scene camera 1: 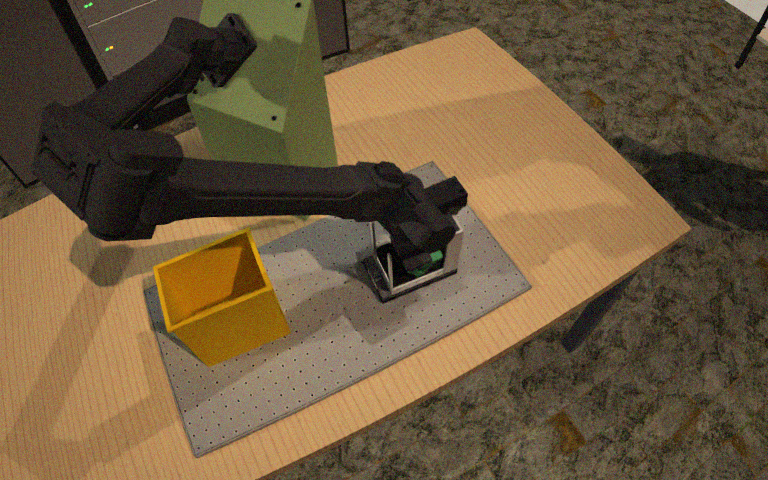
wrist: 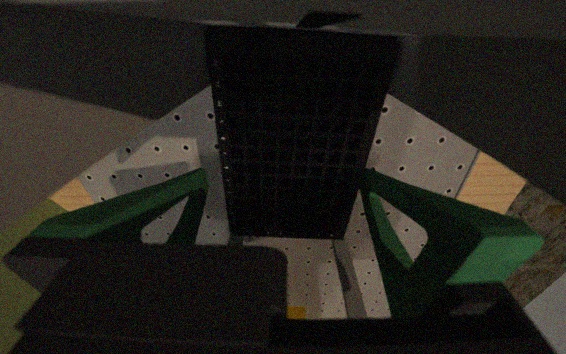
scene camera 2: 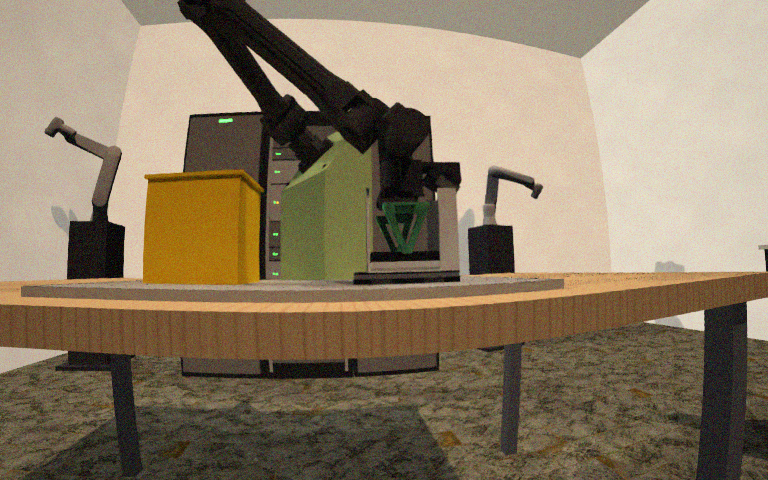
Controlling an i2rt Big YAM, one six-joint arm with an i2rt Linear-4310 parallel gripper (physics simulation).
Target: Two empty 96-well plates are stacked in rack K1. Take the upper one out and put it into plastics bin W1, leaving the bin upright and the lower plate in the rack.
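Rack K1 is a pale frame with upright walls and a black base. The black 96-well plates sit low inside it; the upper plate fills the middle of the wrist view. I cannot tell the two plates apart by a seam. My gripper points down into the rack, open and holding nothing. Its green fingers stand on either side of the plate in the wrist view, with their tips close to plate height in scene camera 2. Bin W1 is yellow, upright and open-topped; its visible inside shows no plate.
Rack and bin stand on a grey perforated board on the wooden table. The arm's green pedestal stands behind them. The rack's tall walls rise close around the gripper.
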